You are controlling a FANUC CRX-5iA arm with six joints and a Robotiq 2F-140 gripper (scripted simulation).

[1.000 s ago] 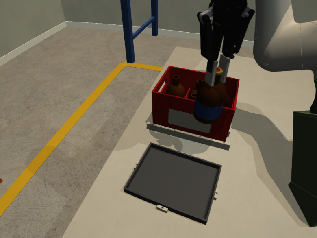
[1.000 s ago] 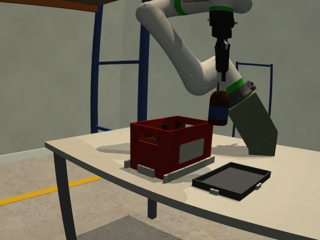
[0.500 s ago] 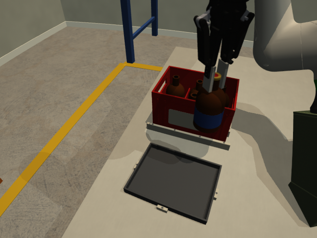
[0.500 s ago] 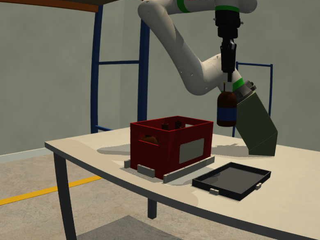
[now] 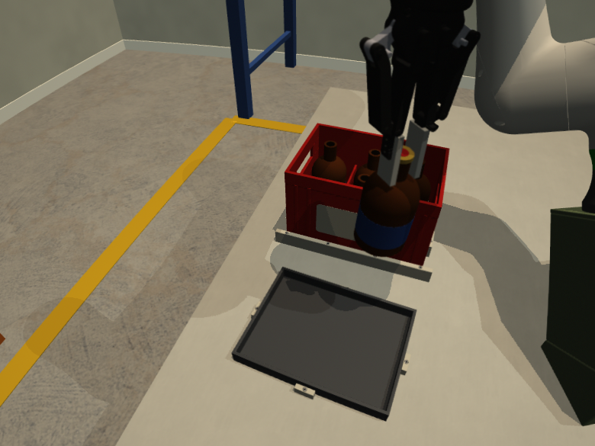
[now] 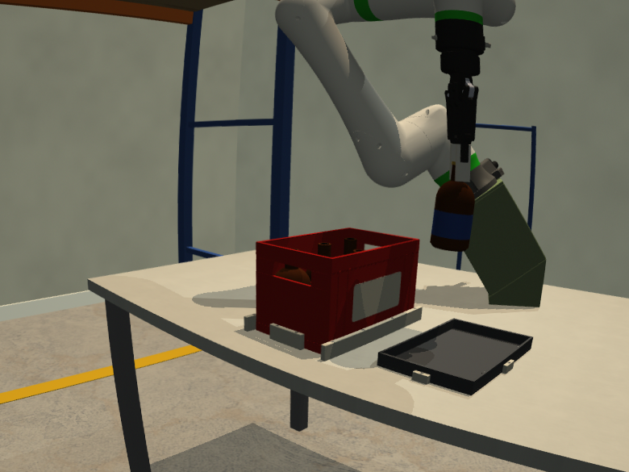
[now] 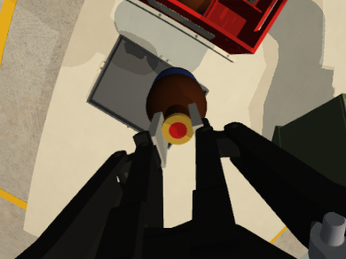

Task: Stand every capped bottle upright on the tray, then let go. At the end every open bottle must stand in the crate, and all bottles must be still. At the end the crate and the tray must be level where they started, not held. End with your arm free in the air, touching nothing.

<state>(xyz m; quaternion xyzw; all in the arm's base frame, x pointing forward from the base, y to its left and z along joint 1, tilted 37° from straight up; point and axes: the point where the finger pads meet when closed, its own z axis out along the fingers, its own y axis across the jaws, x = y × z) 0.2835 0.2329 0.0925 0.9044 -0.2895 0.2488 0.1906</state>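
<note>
The capped bottle lies 80 mm below my hand and 10 mm ahead of it. Round my hand: red crate 260 mm below, 210 mm to the right, 80 mm ahead; then dark tray 330 mm below, 70 mm to the left, 50 mm ahead.
</note>
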